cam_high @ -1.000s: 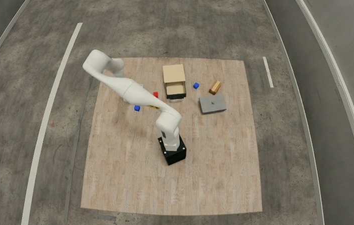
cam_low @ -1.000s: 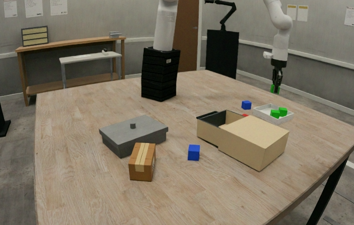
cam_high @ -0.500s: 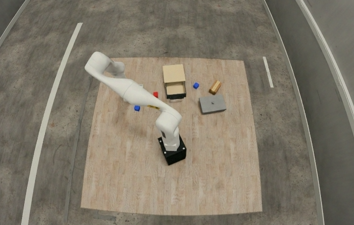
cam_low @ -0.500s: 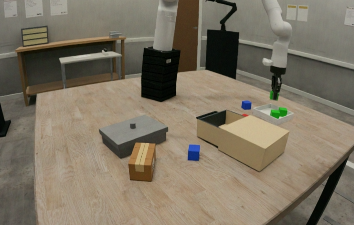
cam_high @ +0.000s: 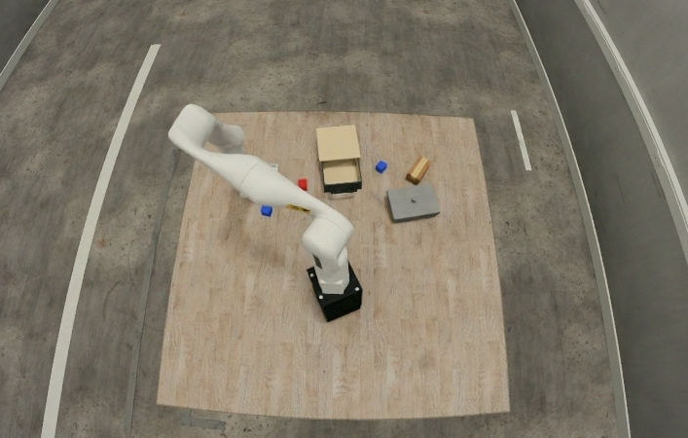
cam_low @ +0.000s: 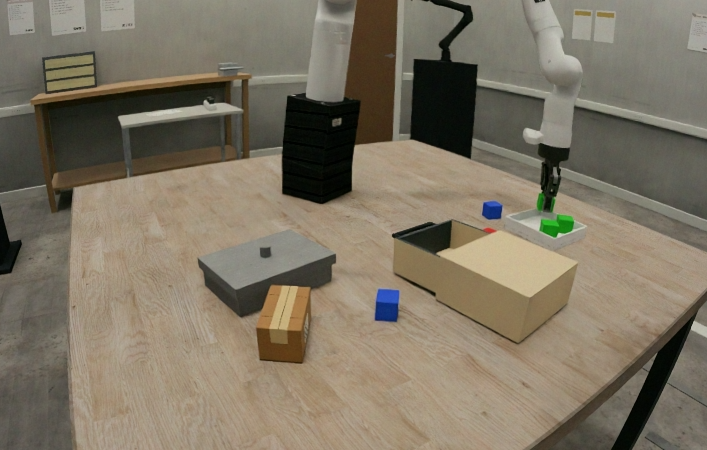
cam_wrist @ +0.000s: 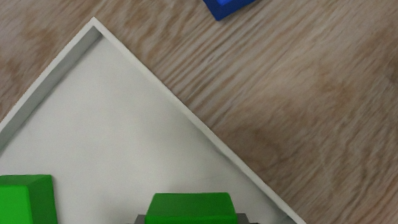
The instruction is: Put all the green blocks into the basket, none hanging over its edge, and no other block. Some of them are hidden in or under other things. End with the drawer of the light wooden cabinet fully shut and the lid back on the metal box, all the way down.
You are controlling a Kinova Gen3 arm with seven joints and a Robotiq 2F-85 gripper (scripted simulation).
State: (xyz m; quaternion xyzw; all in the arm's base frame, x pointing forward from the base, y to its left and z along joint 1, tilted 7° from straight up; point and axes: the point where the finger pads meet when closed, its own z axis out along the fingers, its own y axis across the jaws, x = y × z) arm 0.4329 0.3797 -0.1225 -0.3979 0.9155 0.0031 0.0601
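My hand is 30 mm short of the white basket, 30 mm to the left of it and 50 mm above it. The rest, counted from my hand: light wooden cabinet (140 mm ahead, 360 mm to the right, 20 mm below); red block (20 mm ahead, 210 mm to the right, 40 mm below); drawer (70 mm ahead, 370 mm to the right, 30 mm below).
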